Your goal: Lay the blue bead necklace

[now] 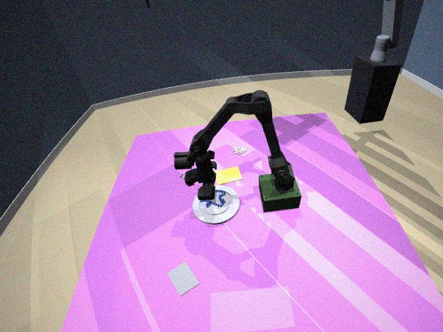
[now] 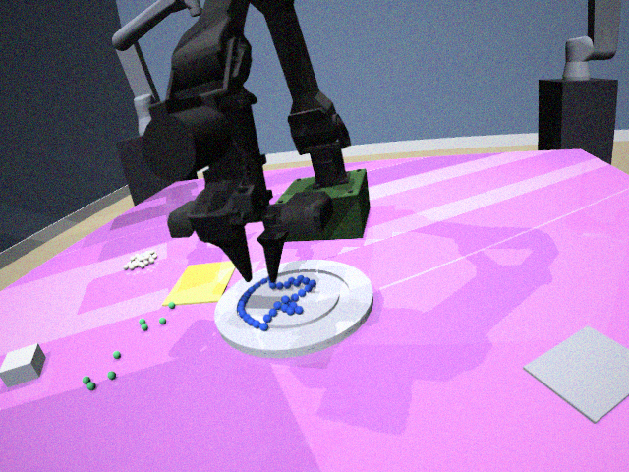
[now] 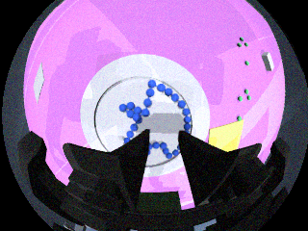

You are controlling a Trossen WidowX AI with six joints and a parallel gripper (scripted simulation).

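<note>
Right now my gripper tip is 10 mm past the round white bead board, 30 mm to the right of it and 30 mm above it. Also, from my gripper tip: yellow sheet 80 mm behind, 130 mm to the right, 40 mm below; then grey tile 130 mm ahead, 330 mm to the left, 40 mm below; then cube 140 mm ahead, 300 mm to the right, 30 mm below.
</note>
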